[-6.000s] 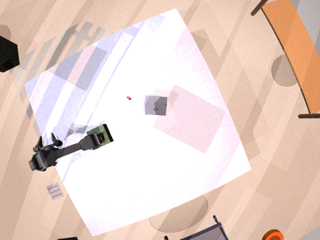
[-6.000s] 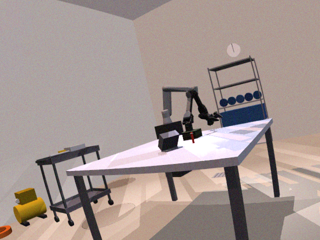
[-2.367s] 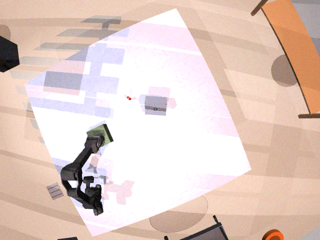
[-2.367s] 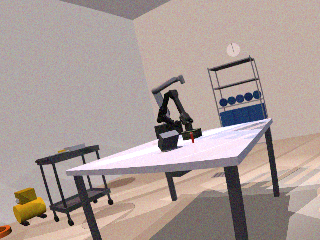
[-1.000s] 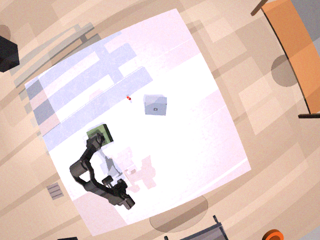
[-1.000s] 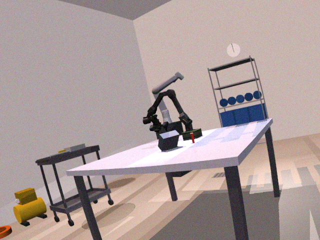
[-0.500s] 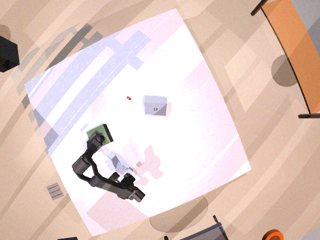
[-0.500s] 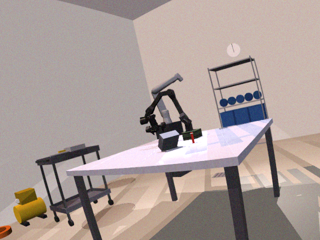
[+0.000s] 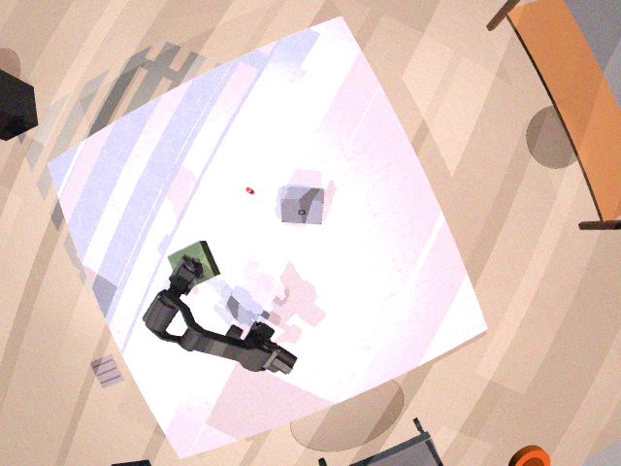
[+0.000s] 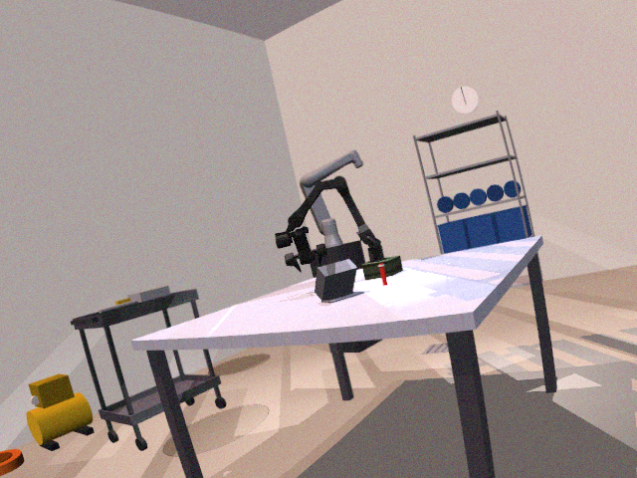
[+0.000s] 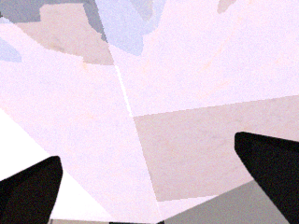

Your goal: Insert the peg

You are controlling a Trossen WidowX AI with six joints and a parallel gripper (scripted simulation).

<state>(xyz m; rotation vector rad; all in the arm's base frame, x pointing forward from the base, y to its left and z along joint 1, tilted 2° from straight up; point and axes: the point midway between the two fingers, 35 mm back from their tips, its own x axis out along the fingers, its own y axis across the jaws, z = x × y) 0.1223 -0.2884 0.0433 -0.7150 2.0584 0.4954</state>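
My gripper tip is now 150 mm short of the red peg, 500 mm to the right of it and 40 mm above it. Round my gripper tip: panel: 290 mm ahead, 400 mm to the left, 30 mm below.
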